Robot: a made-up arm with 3 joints.
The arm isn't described. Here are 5 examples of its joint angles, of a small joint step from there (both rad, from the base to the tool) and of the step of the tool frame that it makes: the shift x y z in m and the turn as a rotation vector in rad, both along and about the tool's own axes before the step.
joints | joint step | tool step
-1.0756 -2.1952 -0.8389 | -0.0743 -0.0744 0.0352 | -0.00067 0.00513 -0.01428 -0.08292 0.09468 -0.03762
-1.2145 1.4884 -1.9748 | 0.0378 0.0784 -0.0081 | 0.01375 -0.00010 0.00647 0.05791 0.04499 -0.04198
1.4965 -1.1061 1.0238 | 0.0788 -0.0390 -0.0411 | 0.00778 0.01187 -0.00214 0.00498 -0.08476 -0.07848
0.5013 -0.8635 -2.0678 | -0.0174 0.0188 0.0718 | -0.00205 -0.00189 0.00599 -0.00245 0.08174 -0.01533
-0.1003 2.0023 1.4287 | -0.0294 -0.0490 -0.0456 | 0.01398 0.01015 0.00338 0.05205 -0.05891 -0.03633
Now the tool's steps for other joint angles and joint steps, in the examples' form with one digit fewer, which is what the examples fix.
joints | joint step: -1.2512 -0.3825 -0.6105 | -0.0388 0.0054 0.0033
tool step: -0.0007 -0.0006 0.0009 0.0338 0.0059 -0.0182
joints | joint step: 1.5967 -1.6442 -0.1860 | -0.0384 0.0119 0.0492
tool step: -0.0035 -0.0024 0.0036 0.0050 0.0858 0.0126
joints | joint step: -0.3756 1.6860 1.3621 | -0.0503 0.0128 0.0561
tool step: 0.0138 0.0025 -0.0070 -0.0222 0.0153 -0.0240
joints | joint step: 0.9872 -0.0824 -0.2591 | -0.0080 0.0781 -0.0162
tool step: -0.0105 -0.0110 0.0022 0.0299 -0.0152 0.0718
